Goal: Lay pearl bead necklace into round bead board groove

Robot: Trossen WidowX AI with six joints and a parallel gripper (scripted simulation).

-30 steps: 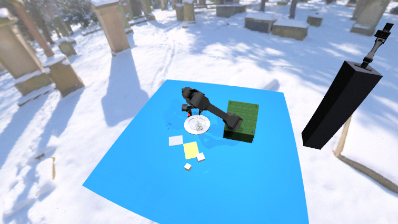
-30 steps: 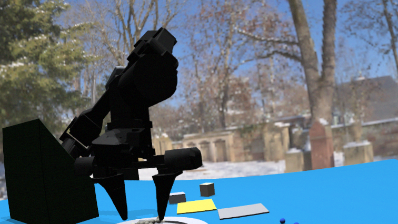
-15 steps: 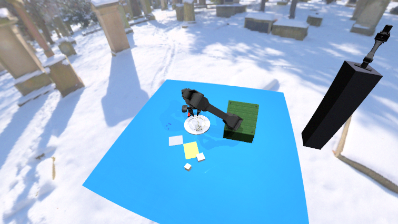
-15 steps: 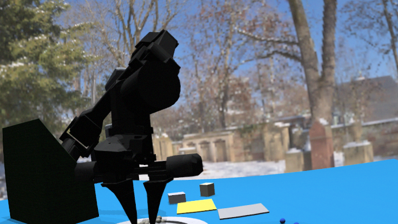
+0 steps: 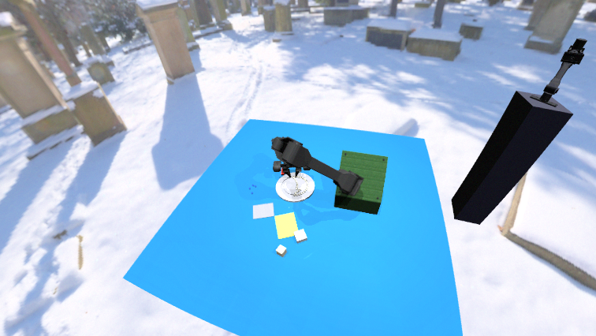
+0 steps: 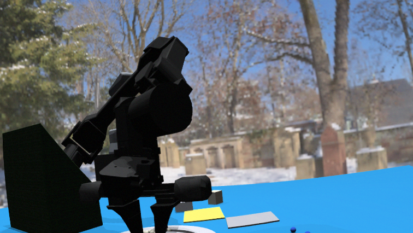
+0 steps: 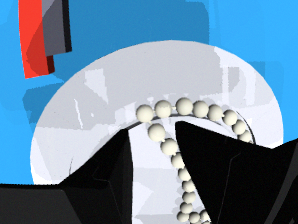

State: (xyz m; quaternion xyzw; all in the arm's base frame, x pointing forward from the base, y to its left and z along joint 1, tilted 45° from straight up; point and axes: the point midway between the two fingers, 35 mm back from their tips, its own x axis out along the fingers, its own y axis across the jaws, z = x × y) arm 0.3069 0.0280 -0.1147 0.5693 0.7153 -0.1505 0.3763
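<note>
The round white bead board lies 30 mm behind my gripper tip, 50 mm to the left of it and 10 mm below it. From my gripper tip the other things lie so: red object: 80 mm ahead, 60 mm to the right, 10 mm below; grey tile: 60 mm ahead, 240 mm to the left, 20 mm below; white strip: 120 mm ahead, 230 mm to the right, 20 mm below.
</note>
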